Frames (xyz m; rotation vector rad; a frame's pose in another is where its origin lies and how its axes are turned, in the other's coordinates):
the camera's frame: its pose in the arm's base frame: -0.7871 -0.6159 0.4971 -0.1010 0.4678 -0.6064
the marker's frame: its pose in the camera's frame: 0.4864 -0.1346 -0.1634 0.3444 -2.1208 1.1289
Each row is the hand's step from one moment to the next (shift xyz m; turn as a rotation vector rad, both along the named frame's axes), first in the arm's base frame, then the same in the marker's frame.
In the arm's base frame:
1: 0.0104 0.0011 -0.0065 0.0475 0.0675 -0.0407
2: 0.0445 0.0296 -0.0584 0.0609 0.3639 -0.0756
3: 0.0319 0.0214 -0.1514 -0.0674 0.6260 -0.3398
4: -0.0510 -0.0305 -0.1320 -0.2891 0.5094 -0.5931
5: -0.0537 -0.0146 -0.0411 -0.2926 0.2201 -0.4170
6: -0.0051 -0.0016 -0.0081 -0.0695 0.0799 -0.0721
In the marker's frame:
1: -0.0069 0.0004 -0.0102 -0.0129 0.0572 -0.0709
2: -0.0451 0.0363 -0.0540 0.0883 0.3078 -0.1982
3: -0.1283 0.0787 -0.0418 -0.0041 0.6903 -0.1879
4: -0.1213 0.0566 0.0552 -0.2429 0.7955 0.0546
5: -0.0339 0.0267 0.0540 -0.2187 0.4794 0.1739
6: -0.0070 0.0044 0.0051 -0.0158 0.1232 0.0314

